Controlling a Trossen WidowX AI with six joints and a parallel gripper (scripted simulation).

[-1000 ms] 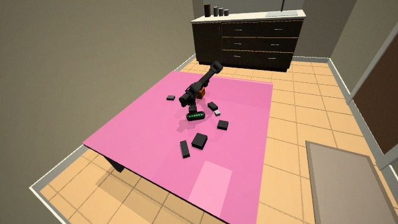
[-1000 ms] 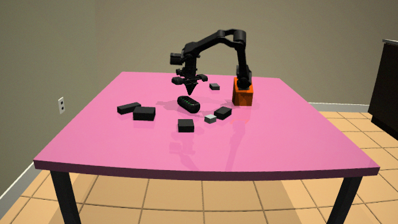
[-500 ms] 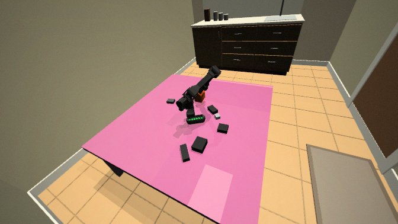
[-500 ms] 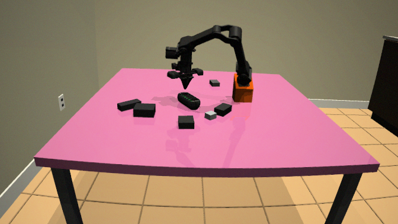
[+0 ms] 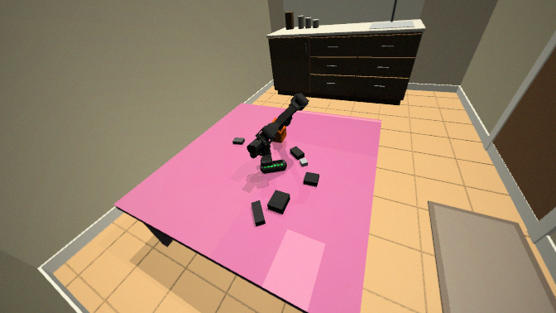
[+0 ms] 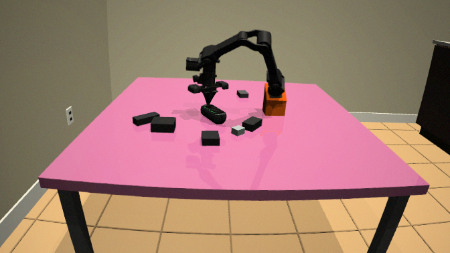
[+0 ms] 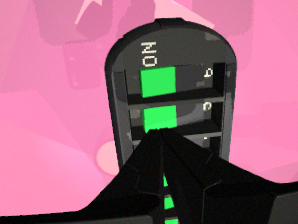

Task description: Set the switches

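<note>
Now: gripper tip 11 cm past the small grey cube, 18 cm to the right of it and 5 cm above it. Also, from my gripper tip: long dark bar 28 cm ahead, 6 cm to the left, 5 cm below.
</note>
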